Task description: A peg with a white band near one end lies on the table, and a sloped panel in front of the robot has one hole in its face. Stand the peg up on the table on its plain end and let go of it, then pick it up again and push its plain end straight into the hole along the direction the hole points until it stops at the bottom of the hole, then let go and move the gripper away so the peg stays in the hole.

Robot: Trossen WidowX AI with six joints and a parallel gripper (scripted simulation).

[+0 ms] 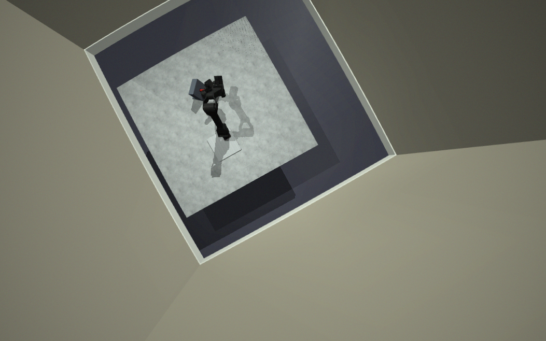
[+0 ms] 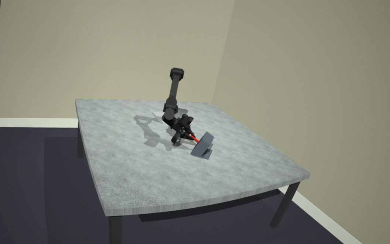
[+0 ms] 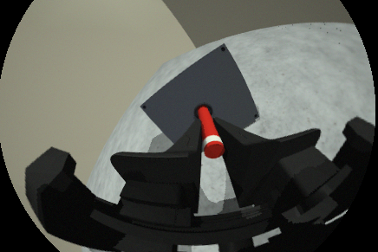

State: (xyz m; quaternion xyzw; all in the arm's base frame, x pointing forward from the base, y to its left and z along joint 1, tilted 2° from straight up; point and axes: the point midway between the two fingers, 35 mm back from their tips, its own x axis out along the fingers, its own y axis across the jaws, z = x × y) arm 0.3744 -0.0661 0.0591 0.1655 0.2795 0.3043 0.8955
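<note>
Now: gripper tip 4 cm to the right of the grey sloped panel, 4 cm short of it and 2 cm above it. Round my gripper tip: red peg (1 cm to the right, 1 cm behind, 1 cm above).
</note>
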